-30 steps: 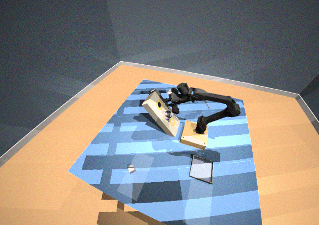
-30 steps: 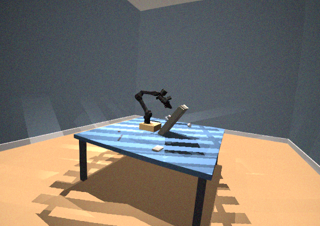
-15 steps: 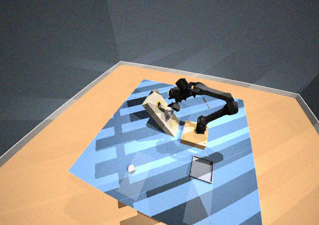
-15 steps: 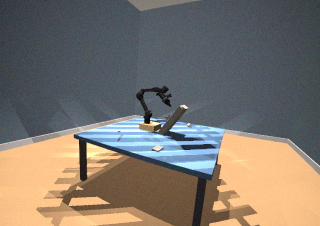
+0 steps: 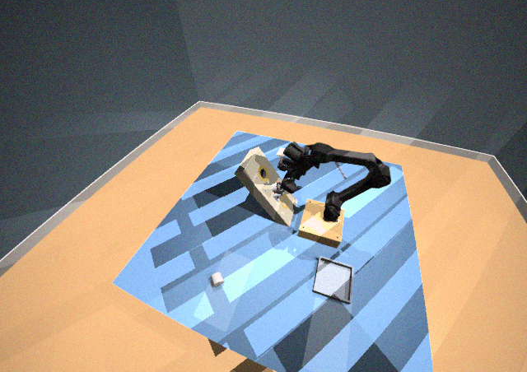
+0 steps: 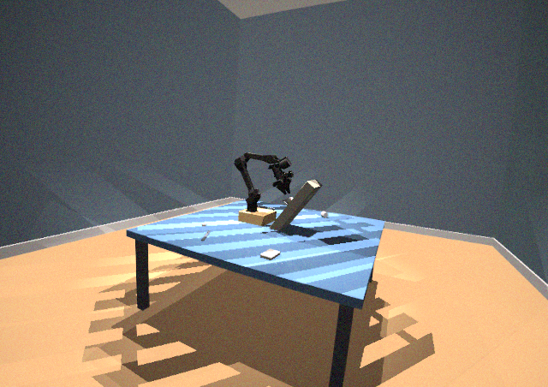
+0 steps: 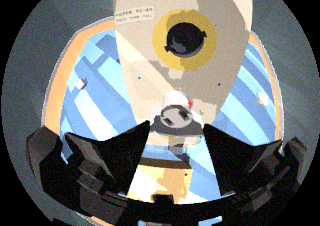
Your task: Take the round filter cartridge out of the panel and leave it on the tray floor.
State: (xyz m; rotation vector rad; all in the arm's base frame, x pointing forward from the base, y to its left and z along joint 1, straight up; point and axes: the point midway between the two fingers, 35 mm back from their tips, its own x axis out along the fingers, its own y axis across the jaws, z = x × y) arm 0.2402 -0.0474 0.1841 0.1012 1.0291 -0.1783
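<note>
Right now the white round filter cartridge is 40 mm below my gripper tip, 20 mm ahead of it and 10 mm to the right of it. Also, from my gripper tip: grey tray 340 mm to the left, 260 mm behind, 210 mm below; beige service panel 60 mm below, 60 mm ahead, 20 mm to the right.
</note>
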